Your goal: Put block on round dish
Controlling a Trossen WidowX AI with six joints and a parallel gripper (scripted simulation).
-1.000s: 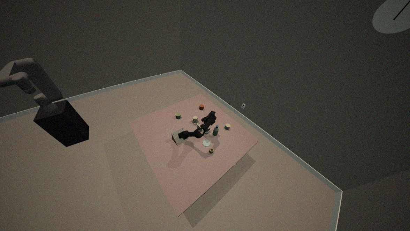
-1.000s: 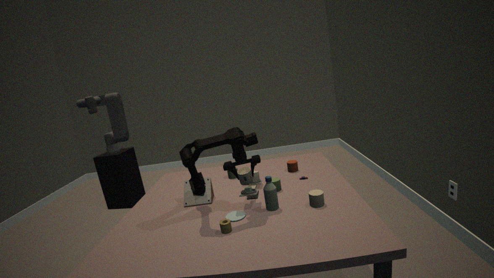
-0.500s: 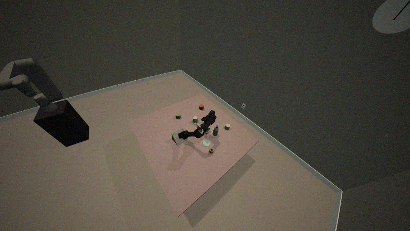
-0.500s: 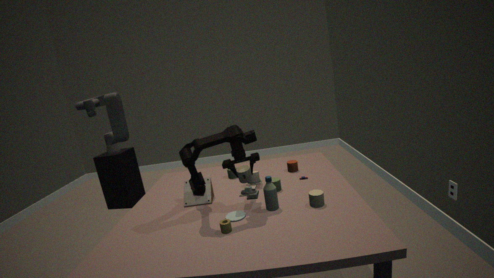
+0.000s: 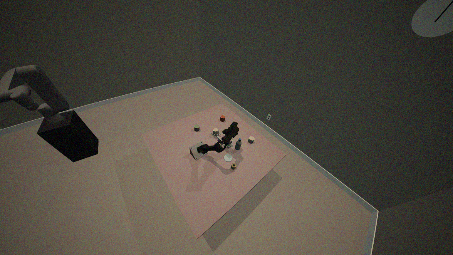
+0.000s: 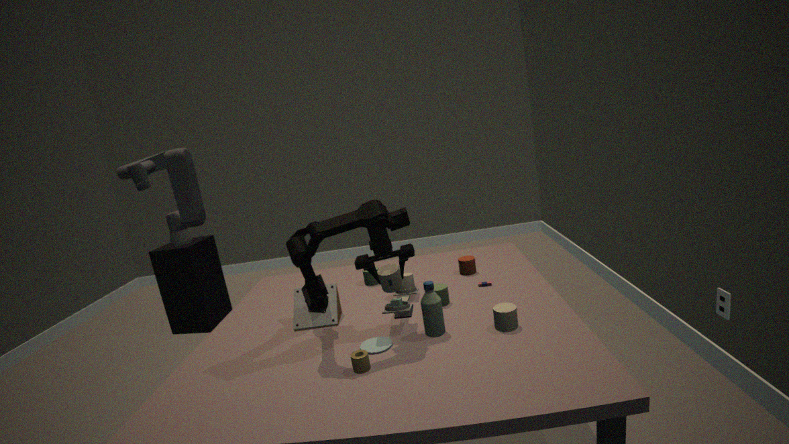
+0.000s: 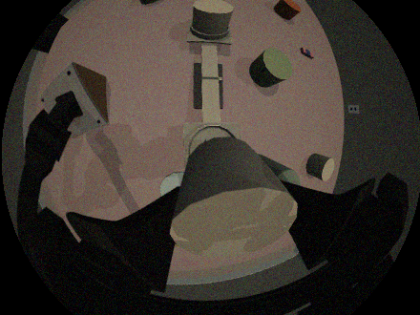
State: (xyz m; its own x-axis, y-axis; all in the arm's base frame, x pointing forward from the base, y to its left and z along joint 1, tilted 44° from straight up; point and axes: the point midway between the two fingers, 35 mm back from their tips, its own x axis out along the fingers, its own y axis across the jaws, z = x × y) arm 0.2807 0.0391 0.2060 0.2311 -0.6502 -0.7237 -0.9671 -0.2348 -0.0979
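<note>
My gripper tip is 170 mm above the round dish, 100 mm to the left of it and 60 mm past it. Round my gripper tip: blue-capped bottle 120 mm ahead, 60 mm below, 40 mm to the right; then balance beam 140 mm to the left, 130 mm below; then balance 150 mm below, 140 mm to the left.
</note>
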